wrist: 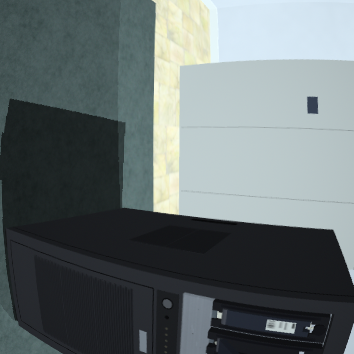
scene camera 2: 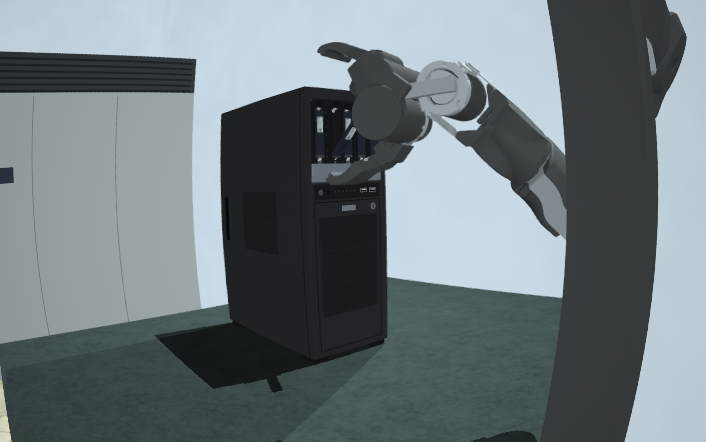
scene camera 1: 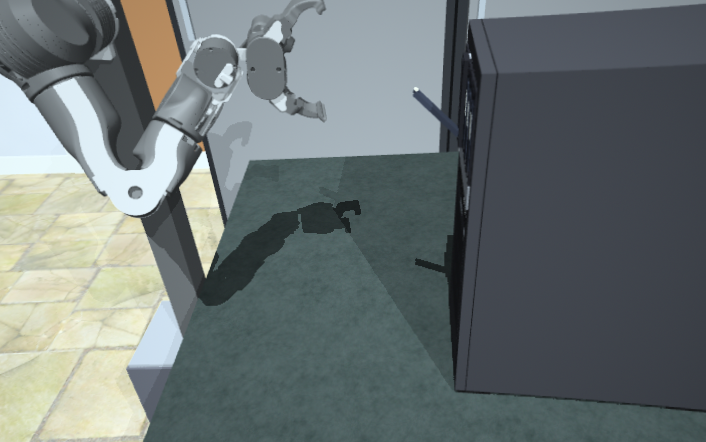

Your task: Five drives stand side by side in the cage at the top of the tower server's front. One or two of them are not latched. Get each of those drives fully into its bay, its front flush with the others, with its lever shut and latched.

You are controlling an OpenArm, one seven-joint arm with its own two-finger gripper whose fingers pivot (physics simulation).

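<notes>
The dark tower server stands upright with its drive cage at the top front. One lever sticks out from the cage and slopes upward. It appears to belong to the second drive from the left in scene camera 2. The leftmost drive has its lever shut. The drives at the right are partly hidden behind the hand, and I cannot tell whether any drive stands proud. My gripper is open and empty, in front of the cage and apart from the lever.
The server stands on a green table top. A pale cabinet stands beyond it. The robot's dark post is at the right in scene camera 2. A silver strip lies below the cage.
</notes>
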